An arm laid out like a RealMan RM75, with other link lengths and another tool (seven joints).
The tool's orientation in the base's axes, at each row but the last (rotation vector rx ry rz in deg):
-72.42 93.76 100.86
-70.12 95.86 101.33
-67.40 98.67 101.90
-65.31 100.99 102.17
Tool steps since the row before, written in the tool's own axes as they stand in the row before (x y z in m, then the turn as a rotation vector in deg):
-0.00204 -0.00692 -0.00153 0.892 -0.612 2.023
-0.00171 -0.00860 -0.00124 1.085 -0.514 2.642
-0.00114 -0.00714 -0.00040 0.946 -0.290 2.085
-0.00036 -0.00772 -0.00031 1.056 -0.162 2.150
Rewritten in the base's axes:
0.00708 0.00061 -0.00198 -0.614 1.793 -1.293
0.00809 0.00094 -0.00348 -0.984 2.307 -1.459
0.00627 0.00108 -0.00346 -0.917 1.778 -1.150
0.00613 0.00086 -0.00464 -1.097 1.794 -1.159

